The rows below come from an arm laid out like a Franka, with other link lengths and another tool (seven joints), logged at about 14 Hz.
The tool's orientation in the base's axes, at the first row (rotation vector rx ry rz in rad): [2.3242, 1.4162, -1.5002]
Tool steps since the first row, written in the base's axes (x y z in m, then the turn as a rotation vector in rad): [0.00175, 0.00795, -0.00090, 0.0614, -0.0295, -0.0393]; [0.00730, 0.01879, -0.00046, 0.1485, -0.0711, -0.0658]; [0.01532, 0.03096, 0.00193, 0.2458, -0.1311, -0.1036]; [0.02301, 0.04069, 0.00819, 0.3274, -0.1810, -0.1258]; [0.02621, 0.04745, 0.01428, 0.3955, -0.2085, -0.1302]
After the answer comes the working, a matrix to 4 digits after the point.
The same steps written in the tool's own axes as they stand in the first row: [0.00616, -0.00305, -0.00445, 0.0167, 0.0764, -0.0087]; [0.01370, -0.00569, -0.01365, 0.0189, 0.1724, -0.0367]; [0.02099, -0.00820, -0.02625, 0.0184, 0.2910, -0.0574]; [0.02376, -0.01111, -0.03955, 0.0113, 0.3863, -0.0800]; [0.02415, -0.01535, -0.04820, 0.0043, 0.4517, -0.1129]
The tool's axes in the first row as the columns of a matrix, in the base's axes (rounded; the answer above uses it unrounded):
[0.1189, 0.6977, -0.7064]
[0.6651, -0.5842, -0.4651]
[-0.7372, -0.4145, -0.5335]

